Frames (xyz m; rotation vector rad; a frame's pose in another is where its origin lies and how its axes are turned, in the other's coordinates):
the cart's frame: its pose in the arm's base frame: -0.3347 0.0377 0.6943 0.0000 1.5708 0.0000
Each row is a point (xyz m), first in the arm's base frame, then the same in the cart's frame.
Working: the arm's base frame: its pose in the cart's frame: 0.6943 -0.0377 0.3347 0.0000 -1.5708 0.0000

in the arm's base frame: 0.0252 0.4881 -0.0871
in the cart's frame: 0.7814 0.4504 0.3599
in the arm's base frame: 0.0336 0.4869 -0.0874
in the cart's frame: 0.7817 0.4492 0.3683
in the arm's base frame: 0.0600 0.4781 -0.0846
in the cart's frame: 0.7789 0.4404 0.3947
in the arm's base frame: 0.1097 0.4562 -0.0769
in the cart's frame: 0.7712 0.4185 0.4444
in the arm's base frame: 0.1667 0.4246 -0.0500
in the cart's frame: 0.7443 0.3869 0.5014
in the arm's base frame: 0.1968 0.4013 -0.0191
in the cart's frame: 0.7134 0.3636 0.5315
